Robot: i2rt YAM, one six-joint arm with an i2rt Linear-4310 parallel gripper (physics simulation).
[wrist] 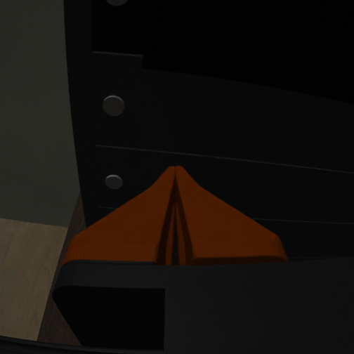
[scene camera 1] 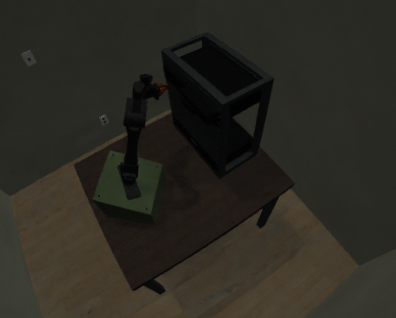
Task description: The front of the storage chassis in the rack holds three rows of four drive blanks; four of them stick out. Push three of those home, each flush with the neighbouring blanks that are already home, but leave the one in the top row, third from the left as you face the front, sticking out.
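Frame: origin at the arm's base, x ahead, y left, z up, level; metres.
Seen in the pictures: gripper, between the fingertips: (scene camera 1: 168,85); arm's base, origin of its link: (scene camera 1: 128,181).
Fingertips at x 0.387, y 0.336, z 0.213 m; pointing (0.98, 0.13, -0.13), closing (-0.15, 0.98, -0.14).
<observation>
Offsets run from my fingertips to a thing's top centre. "*": to the spot under its first point. Level surfaces: height alone.
The dark rack @(* dz +0.206, dx +0.219, dy -0.419 m) (scene camera 1: 247,90) stands on the table, its front facing the arm. The storage chassis @(* dz +0.138, dx +0.037, dy -0.378 m) (scene camera 1: 204,109) is a very dark band across its front with uneven parts jutting out; single drive blanks and their rows cannot be told apart. In the wrist view a black recessed or shadowed area fills the top right; whether blanks lie in it is too dark to tell. My gripper (scene camera 1: 167,86) (wrist: 174,177) is shut and empty, its orange fingertips together. It is near the rack's left side as seen facing the front, over dark panels below that black area. Contact cannot be told.
Flat panels with round screws (wrist: 113,106) along their left edge face the wrist camera. The arm stands on a green box (scene camera 1: 147,175) on the brown table @(dz -0.397 m) (scene camera 1: 180,227). A wall is behind the rack, and wooden floor lies beyond the table edge.
</observation>
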